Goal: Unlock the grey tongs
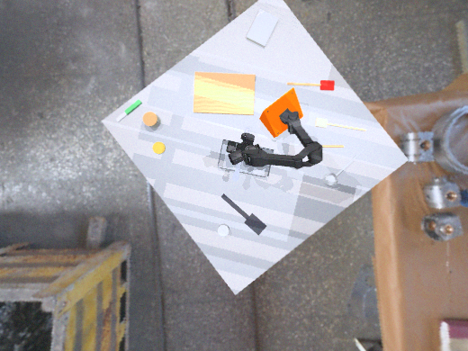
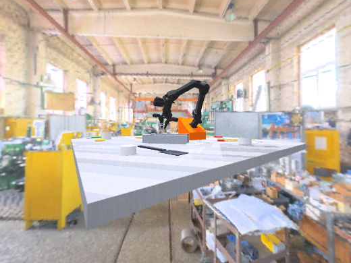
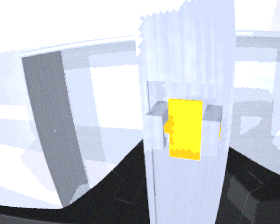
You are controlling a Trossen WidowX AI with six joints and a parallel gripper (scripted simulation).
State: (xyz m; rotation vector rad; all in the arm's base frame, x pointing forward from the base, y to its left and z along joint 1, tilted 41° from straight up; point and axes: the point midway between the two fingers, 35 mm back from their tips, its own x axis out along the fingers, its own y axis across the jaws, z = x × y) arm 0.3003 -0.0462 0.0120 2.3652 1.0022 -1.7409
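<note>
The yellow lock piece is 40 mm above my gripper tip, 20 mm behind it and 10 mm to the right of it. Also, from my gripper tip: wooden board: 320 mm to the right, 170 mm behind, 90 mm below; then roasting tin: 70 mm below, 50 mm to the left, 10 mm ahead; then black spatula: 300 mm to the left, 240 mm ahead, 90 mm below.
</note>
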